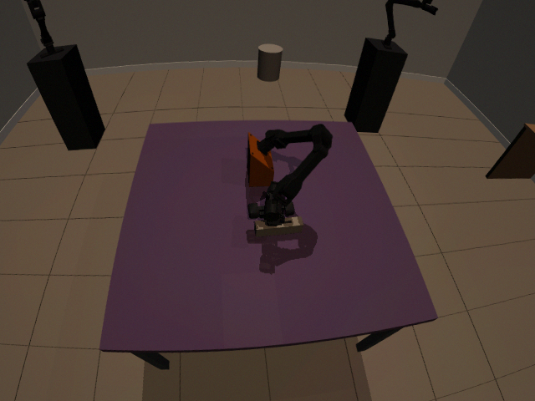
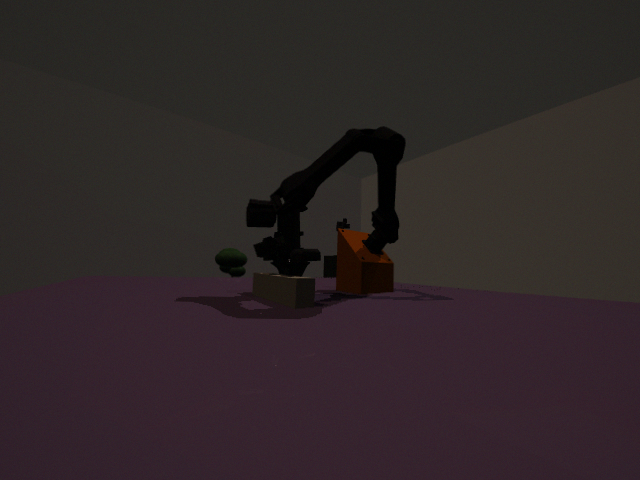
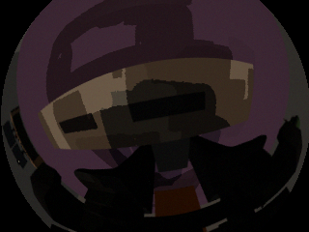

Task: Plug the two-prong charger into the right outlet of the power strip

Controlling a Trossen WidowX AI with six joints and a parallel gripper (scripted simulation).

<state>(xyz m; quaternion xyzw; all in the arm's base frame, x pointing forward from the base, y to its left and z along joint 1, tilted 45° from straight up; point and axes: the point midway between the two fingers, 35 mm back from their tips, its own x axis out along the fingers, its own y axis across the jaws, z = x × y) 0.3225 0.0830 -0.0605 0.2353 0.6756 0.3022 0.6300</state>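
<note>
The dark two-prong charger is 20 mm ahead of my gripper tip and 10 mm above it.
</note>
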